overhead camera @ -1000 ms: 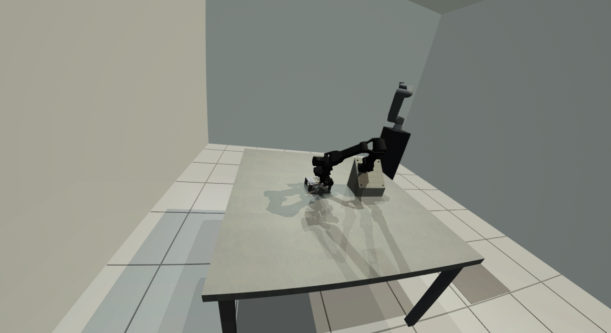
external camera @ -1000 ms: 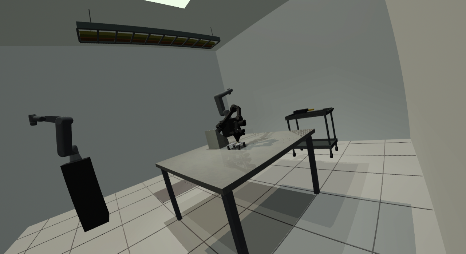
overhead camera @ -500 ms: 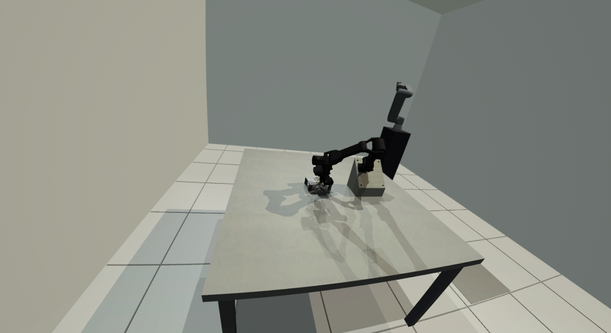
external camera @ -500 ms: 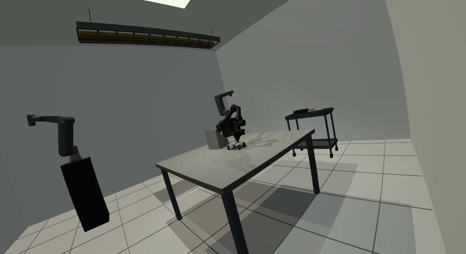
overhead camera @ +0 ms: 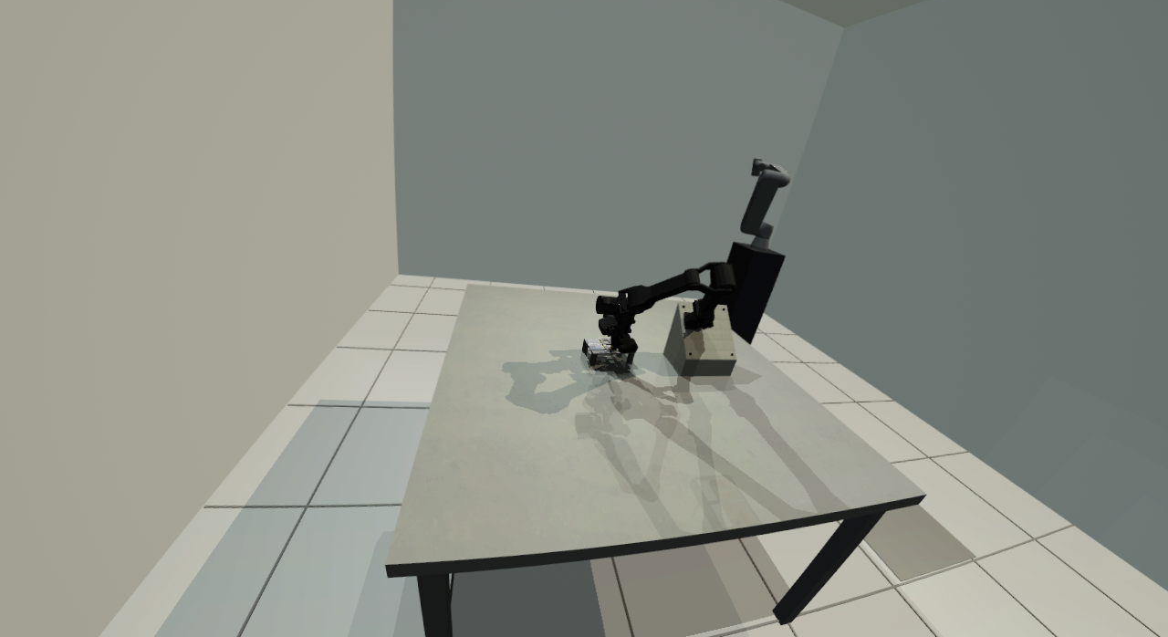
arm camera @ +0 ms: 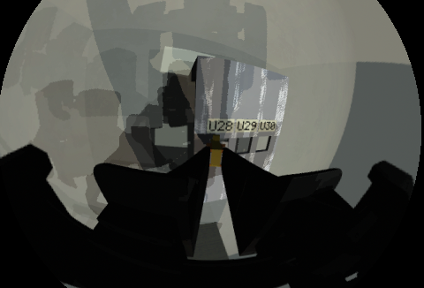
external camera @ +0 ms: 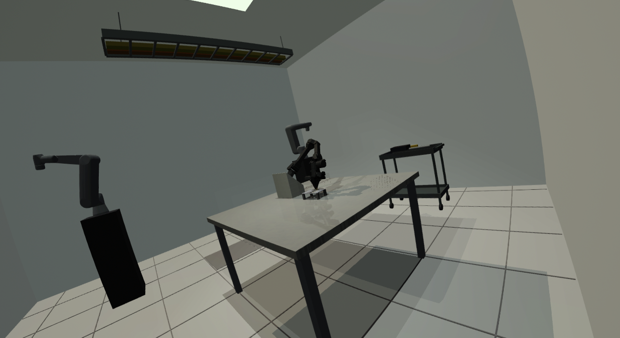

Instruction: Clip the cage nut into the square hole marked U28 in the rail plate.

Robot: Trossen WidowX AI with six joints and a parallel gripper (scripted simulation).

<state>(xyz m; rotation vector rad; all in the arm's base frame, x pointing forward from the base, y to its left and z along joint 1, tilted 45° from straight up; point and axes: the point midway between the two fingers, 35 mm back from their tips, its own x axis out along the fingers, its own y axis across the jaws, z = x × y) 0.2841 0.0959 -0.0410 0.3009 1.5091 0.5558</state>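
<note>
My gripper tip is 1 cm above the cage nut.
</note>
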